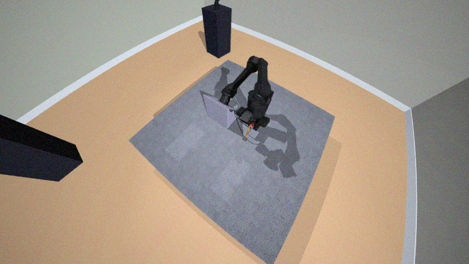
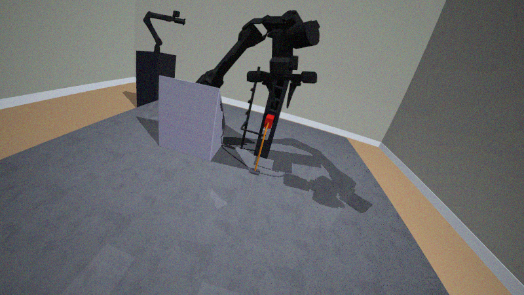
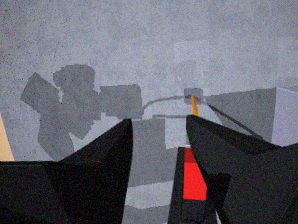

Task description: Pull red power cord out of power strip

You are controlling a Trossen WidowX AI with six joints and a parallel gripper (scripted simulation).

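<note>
Now: gripper tip 40 mm past the red plug, 100 mm to the right of it and 70 mm above it.
</note>
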